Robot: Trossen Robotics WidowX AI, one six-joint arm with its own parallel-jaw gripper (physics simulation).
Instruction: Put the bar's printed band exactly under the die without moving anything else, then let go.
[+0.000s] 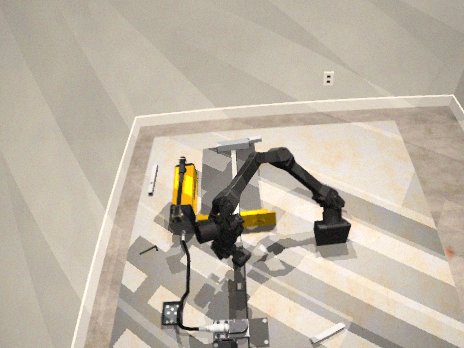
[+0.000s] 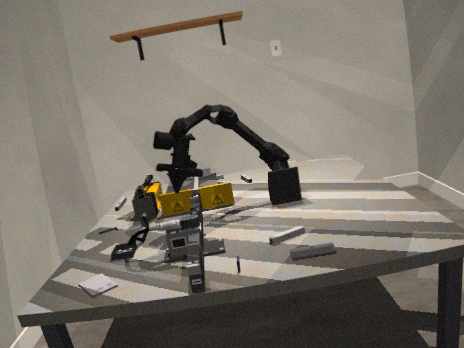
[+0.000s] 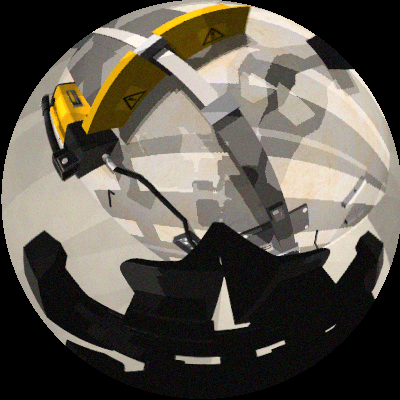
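Seen in the pictures: gripper, fingertip midpoint: (image 1: 220, 258) (image 2: 176, 193) (image 3: 216, 226); arm's base at its link origin: (image 1: 333, 222) (image 2: 282, 175).
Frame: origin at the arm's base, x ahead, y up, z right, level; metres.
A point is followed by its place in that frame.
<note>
The bar (image 1: 234, 167) @[y -0.035, x 0.335, z 0.388 m] (image 2: 196, 182) @[y -0.035, x 0.339, z 0.331 m] (image 3: 190, 76) @[y -0.035, x 0.364, z 0.045 m] is a long pale strip running from the back through the gap between two yellow guard panels (image 1: 262, 218) @[y -0.045, x 0.257, z 0.105 m] (image 2: 217, 196) @[y -0.060, x 0.270, z 0.109 m] (image 3: 205, 32) @[y -0.061, x 0.284, z 0.110 m]. A dark rail (image 1: 241, 272) @[y -0.029, x 0.371, z -0.116 m] (image 3: 252, 167) @[y -0.029, x 0.381, z -0.084 m] continues in line with it toward the grey press unit (image 1: 238, 327) (image 2: 182, 242) at the front. The die cannot be told apart on that unit, and I cannot make out the printed band. My gripper (image 1: 222, 251) @[y 0.039, x 0.432, z -0.082 m] (image 2: 177, 191) @[y 0.039, x 0.432, z -0.082 m] (image 3: 216, 226) @[y 0.039, x 0.432, z -0.082 m] is shut and empty. It points down beside the rail line, near the left guard panel; whether it touches anything is unclear.
A yellow pump (image 1: 186, 185) @[y -0.021, x 0.555, z 0.323 m] (image 3: 72, 102) @[y -0.047, x 0.530, z 0.293 m] stands left of the guards. Its black hose (image 1: 188, 265) @[y -0.093, x 0.579, z -0.024 m] (image 3: 150, 187) @[y -0.094, x 0.575, z -0.011 m] runs to the press unit. A hex key (image 1: 148, 250) @[y -0.100, x 0.755, z 0.076 m] and a dark plate (image 1: 171, 313) @[y -0.103, x 0.657, z -0.208 m] lie left. Loose grey bars (image 2: 287, 235) @[y -0.092, x 0.113, z -0.384 m] (image 2: 313, 251) @[y -0.094, x 0.081, z -0.529 m] lie right.
</note>
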